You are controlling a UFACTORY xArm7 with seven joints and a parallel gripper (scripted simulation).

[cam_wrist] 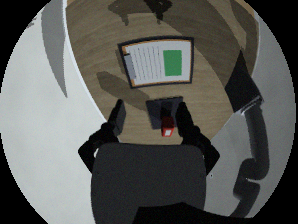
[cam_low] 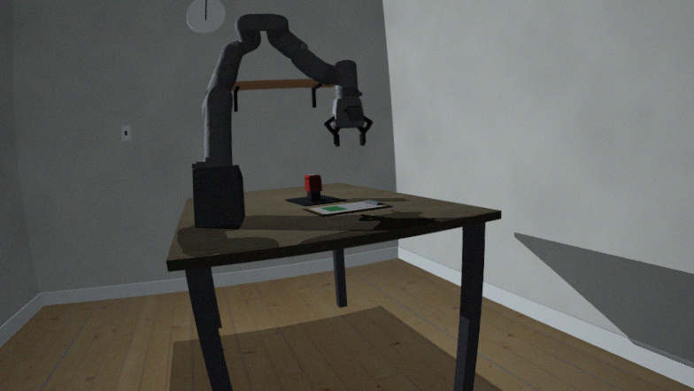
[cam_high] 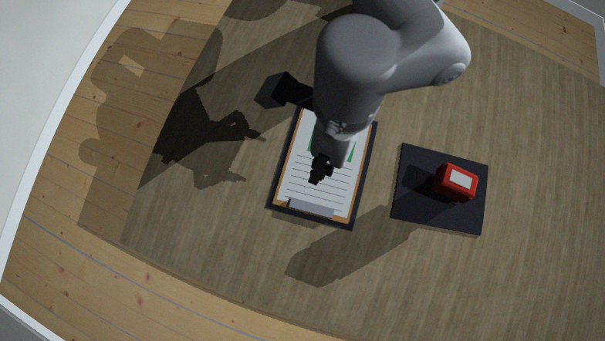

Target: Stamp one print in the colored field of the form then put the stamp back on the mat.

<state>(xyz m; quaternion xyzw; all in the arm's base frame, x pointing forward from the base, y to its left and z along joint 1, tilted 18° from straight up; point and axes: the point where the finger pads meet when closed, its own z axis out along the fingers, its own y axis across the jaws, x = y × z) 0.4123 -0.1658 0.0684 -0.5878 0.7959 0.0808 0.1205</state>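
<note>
My hand is 27 cm to the right of the red stamp, 17 cm above it and 1 cm past it. Round my hand: mat (27 cm to the left, 22 cm below, 1 cm behind).
</note>
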